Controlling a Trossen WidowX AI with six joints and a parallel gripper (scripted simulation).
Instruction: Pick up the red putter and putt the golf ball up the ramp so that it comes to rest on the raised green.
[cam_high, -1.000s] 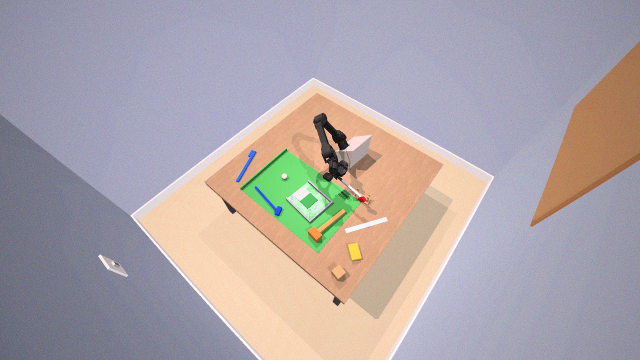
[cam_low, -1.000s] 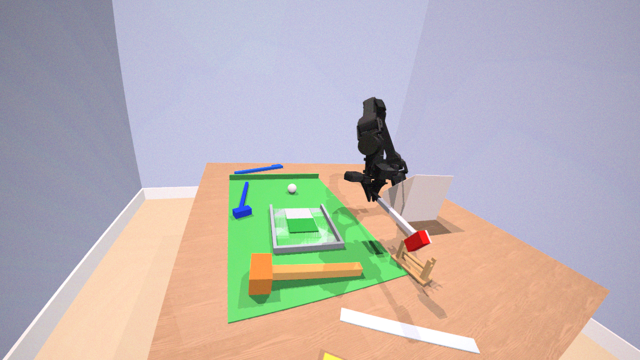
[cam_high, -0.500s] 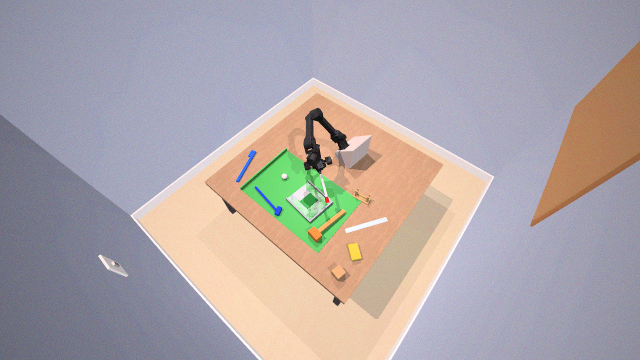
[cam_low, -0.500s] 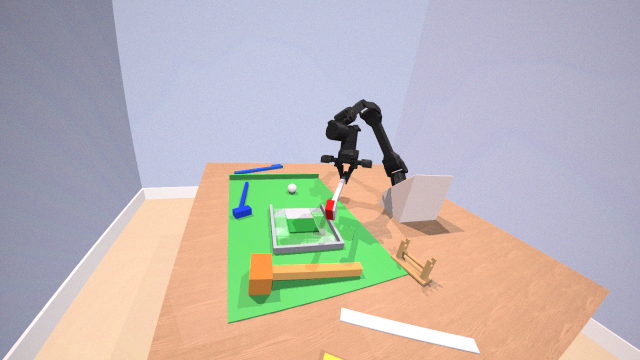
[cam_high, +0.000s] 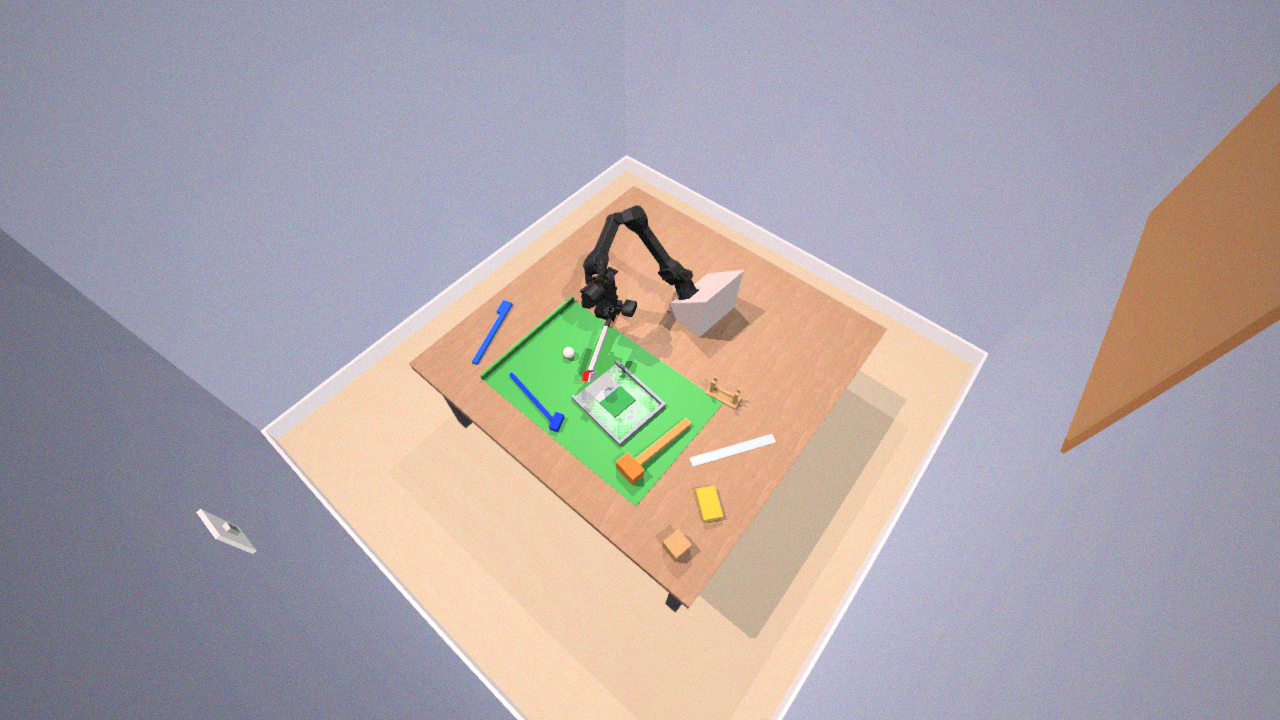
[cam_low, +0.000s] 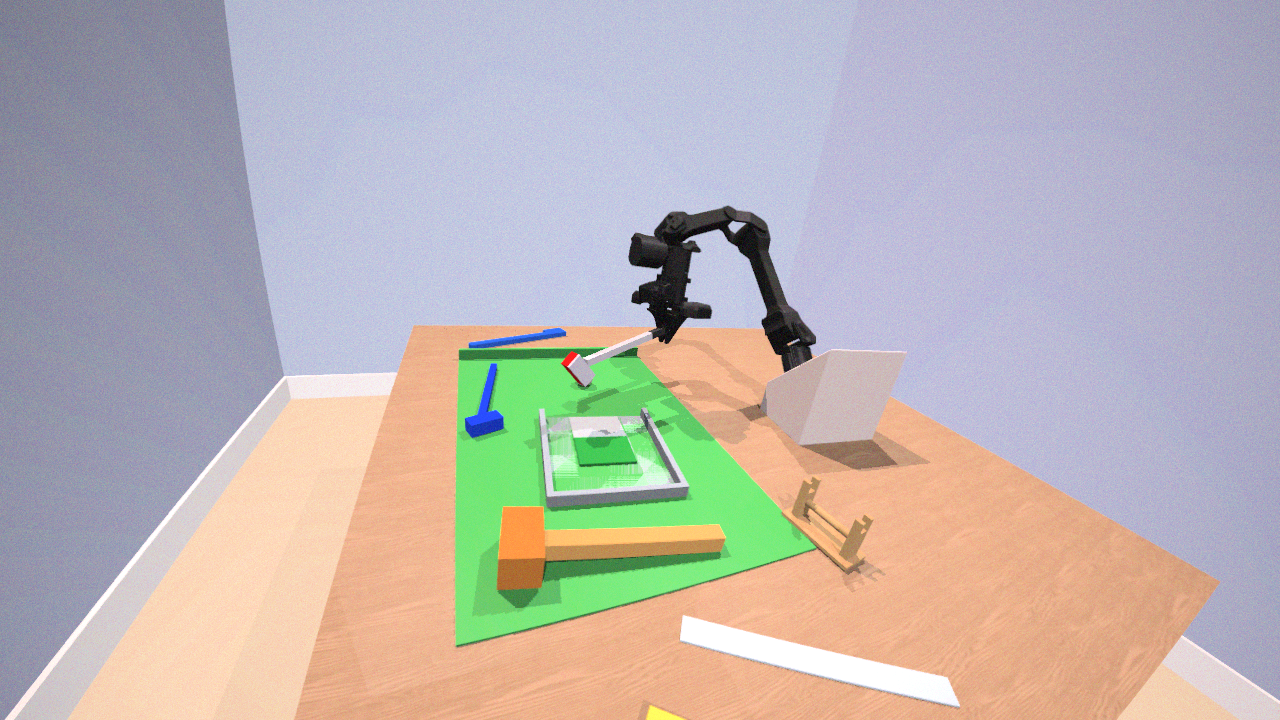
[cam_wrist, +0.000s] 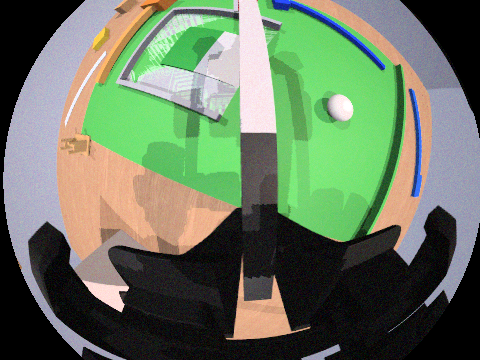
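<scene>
Now: gripper tip 100 mm short of the red putter, 50 mm to the right of it and 10 mm below it. The rest, counted from my gripper tip: blue putter (370 mm ahead, 10 mm to the right, 120 mm below); then grey-walled frame (160 mm ahead, 210 mm to the left, 130 mm below); then white golf ball (150 mm ahead, 70 mm to the right, 120 mm below).
</scene>
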